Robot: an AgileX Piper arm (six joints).
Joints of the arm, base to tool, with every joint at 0 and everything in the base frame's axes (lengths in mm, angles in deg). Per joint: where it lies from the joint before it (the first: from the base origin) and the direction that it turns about. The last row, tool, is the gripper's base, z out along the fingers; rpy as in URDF.
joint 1: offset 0 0 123 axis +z
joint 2: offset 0 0 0 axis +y
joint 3: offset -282.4 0 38.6 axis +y
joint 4: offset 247.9 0 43.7 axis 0.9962 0 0.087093
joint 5: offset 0 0 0 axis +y
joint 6: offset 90.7 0 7.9 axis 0.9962 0 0.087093
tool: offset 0 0 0 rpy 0 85.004 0
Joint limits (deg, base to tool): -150..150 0..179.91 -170..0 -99.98..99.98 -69.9..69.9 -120..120
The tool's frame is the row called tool.
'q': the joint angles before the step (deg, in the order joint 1, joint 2, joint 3, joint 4, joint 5, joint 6). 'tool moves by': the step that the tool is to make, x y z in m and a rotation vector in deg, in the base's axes. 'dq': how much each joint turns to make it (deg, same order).
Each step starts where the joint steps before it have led.
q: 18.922 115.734 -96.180 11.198 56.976 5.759
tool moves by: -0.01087 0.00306 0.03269 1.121 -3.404 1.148
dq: 0.856 -3.959 -0.728 -0.097 1.135 -0.062
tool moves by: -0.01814 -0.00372 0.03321 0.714 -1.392 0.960
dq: 0.271 -4.793 -0.064 0.138 3.381 -0.063
